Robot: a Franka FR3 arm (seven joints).
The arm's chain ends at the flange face. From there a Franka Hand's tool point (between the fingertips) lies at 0.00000 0.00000 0.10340 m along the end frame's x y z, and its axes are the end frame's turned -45 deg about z.
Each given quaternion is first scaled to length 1.
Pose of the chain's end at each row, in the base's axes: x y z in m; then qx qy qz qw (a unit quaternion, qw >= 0):
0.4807 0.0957 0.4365 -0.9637 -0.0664 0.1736 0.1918
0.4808 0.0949 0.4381 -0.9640 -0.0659 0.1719 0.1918
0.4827 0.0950 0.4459 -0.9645 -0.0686 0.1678 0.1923
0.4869 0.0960 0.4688 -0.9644 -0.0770 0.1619 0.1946
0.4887 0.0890 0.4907 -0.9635 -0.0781 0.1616 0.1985
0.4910 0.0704 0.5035 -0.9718 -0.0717 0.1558 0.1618
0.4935 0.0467 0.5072 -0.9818 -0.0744 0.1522 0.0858
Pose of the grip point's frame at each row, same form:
0.4435 0.1315 0.3469 -0.8649 -0.4301 0.0870 0.2436
0.4439 0.1308 0.3484 -0.8654 -0.4298 0.0854 0.2430
0.4465 0.1310 0.3560 -0.8648 -0.4325 0.0814 0.2419
0.4515 0.1322 0.3787 -0.8615 -0.4402 0.0751 0.2417
0.4533 0.1259 0.4008 -0.8603 -0.4409 0.0733 0.2452
0.4573 0.1006 0.4105 -0.8704 -0.4381 0.0820 0.2091
0.4613 0.0618 0.4101 -0.8786 -0.4445 0.1078 0.1375

